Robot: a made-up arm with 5 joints.
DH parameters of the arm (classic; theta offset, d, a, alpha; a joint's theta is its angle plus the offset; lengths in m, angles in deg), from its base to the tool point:
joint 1: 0 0.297 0 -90
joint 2: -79.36 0 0.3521 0
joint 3: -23.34 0 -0.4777 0
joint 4: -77.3 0 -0.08 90
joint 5: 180 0.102 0 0
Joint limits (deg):
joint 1: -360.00..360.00
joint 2: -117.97..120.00
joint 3: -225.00..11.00
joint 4: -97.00..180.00
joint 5: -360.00..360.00
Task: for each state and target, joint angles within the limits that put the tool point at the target. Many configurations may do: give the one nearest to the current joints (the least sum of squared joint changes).
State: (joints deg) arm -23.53 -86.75 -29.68 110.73 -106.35
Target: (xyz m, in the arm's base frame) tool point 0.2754 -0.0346 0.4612
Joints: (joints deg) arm -7.16 -56.09 -25.51 95.99 -106.35
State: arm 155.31 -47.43 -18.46 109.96 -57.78
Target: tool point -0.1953 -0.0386 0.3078
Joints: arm 191.18 -49.33 -10.94 115.22 -57.78
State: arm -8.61 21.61 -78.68 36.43 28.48
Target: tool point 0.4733 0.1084 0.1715
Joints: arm 12.90 6.87 -38.96 50.80 28.48
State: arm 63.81 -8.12 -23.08 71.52 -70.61
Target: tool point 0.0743 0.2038 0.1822
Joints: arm 69.97 -23.13 -9.28 91.00 -70.61
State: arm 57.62 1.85 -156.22 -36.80 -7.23
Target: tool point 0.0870 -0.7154 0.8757
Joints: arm 96.93 -50.81 -166.11 -14.89 -7.23
